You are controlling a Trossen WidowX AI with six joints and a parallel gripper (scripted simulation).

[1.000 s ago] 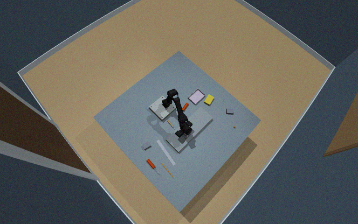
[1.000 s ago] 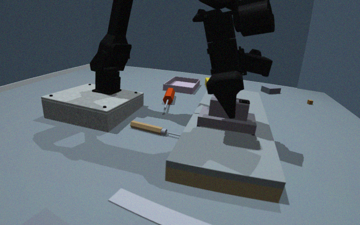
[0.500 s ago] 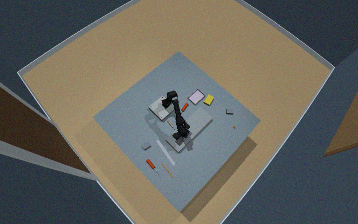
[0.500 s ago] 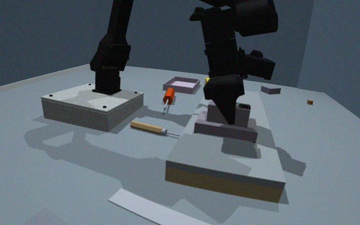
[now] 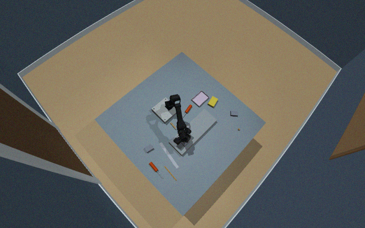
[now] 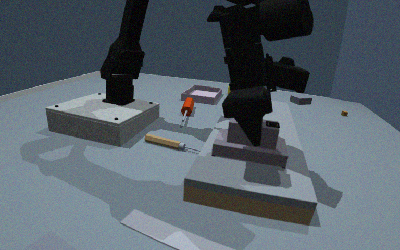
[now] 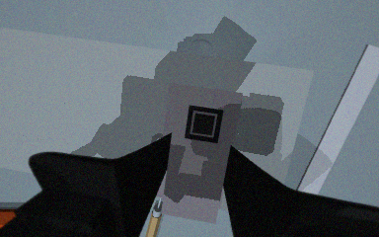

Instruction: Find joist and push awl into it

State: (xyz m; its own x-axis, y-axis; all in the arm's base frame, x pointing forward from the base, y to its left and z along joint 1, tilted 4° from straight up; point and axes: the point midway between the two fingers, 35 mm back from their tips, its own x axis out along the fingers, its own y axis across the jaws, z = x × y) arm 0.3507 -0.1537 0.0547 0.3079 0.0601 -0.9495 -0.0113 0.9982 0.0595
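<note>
Right now my gripper tip is 21 cm past the pale tray, 48 cm to the right of it and 5 cm above it. Round my gripper tip: awl: 16 cm behind, 4 cm to the left, 6 cm below; then grey stud finder: 2 cm above; then square indicator: 2 cm ahead, 3 cm above.
</note>
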